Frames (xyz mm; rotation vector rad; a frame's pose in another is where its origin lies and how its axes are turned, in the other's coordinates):
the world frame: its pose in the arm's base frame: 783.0 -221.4 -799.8 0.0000 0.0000 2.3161
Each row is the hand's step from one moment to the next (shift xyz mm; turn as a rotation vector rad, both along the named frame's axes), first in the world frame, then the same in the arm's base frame.
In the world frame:
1: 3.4 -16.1 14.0 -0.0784 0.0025 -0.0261
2: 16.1 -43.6 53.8 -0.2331 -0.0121 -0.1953
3: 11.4 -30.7 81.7 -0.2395 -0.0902 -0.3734
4: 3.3 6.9 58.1 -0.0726 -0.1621 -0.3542
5: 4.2 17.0 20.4 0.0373 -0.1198 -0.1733
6: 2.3 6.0 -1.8 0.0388 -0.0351 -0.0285
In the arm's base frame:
1: 9.5 13.4 14.0 0.0513 -0.0593 -0.0261
2: 21.1 41.4 53.8 0.1670 -0.1631 -0.1953
3: 14.8 29.2 81.7 0.2287 -0.1148 -0.3734
4: -7.3 -2.3 58.1 0.1684 0.0566 -0.3542
5: -15.3 -8.4 20.4 0.0627 0.1087 -0.1733
6: -6.0 -2.4 -1.8 -0.0005 0.0523 -0.0285

